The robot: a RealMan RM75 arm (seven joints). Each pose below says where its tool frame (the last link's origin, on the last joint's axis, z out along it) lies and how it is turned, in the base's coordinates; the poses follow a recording.
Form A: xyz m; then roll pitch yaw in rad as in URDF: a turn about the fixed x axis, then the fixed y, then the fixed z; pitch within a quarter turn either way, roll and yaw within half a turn.
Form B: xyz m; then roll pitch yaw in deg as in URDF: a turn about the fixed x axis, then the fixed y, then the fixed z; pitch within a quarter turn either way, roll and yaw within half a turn. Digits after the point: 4 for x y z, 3 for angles.
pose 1, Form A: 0.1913 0.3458 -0.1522 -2.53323 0.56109 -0.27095
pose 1, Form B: 0.1913 0.3458 -0.1522 -145.143 32.148 -15.524
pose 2, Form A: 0.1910 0.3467 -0.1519 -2.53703 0.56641 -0.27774
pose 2, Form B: 0.1910 0.3467 -0.1519 -145.361 32.453 -15.913
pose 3, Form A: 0.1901 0.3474 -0.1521 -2.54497 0.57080 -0.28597
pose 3, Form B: 0.1901 0.3474 -0.1521 -145.816 32.704 -16.385
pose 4, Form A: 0.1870 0.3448 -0.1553 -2.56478 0.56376 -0.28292
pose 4, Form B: 0.1870 0.3448 -0.1553 -146.951 32.301 -16.210
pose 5, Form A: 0.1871 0.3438 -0.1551 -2.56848 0.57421 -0.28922
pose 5, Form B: 0.1871 0.3438 -0.1551 -147.163 32.900 -16.571
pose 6, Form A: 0.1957 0.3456 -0.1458 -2.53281 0.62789 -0.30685
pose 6, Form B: 0.1957 0.3456 -0.1458 -145.119 35.975 -17.581
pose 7, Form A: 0.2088 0.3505 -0.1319 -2.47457 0.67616 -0.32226
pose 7, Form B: 0.2088 0.3505 -0.1319 -141.782 38.741 -18.464
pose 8, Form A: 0.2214 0.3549 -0.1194 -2.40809 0.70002 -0.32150
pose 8, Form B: 0.2214 0.3549 -0.1194 -137.973 40.108 -18.421
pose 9, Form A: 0.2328 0.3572 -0.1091 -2.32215 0.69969 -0.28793
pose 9, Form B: 0.2328 0.3572 -0.1091 -133.049 40.089 -16.497
